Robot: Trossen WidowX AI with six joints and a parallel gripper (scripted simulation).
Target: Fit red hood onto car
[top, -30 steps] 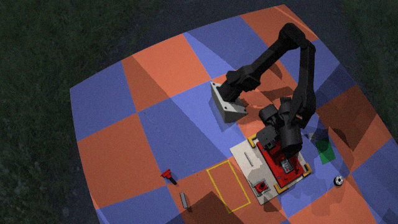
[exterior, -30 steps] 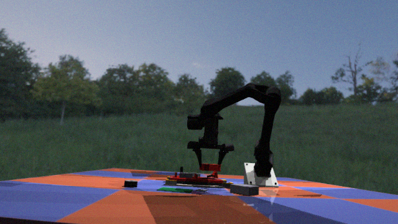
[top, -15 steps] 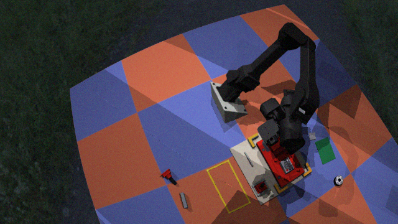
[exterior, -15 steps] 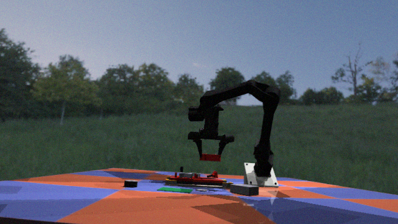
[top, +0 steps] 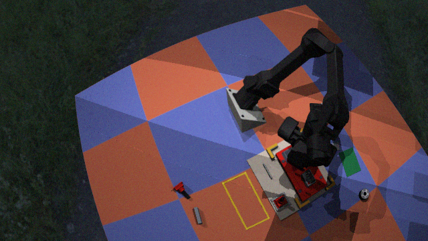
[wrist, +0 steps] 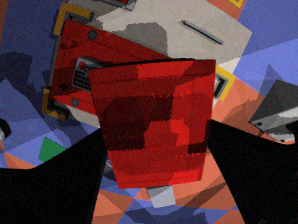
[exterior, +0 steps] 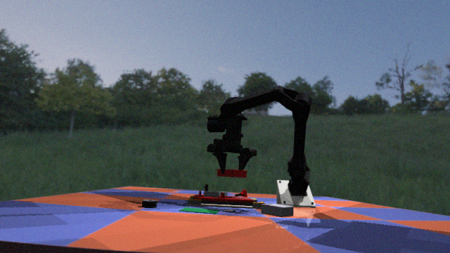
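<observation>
Now: gripper tip 70 mm short of the grey engine block, 10 mm to the right of it and 80 mm above it. The rest, counted from my gripper tip: green plate: 100 mm ahead, 200 mm to the left, 110 mm below; grey jig: 30 mm ahead, 10 mm to the right, 100 mm below; red hood: 10 mm above.
</observation>
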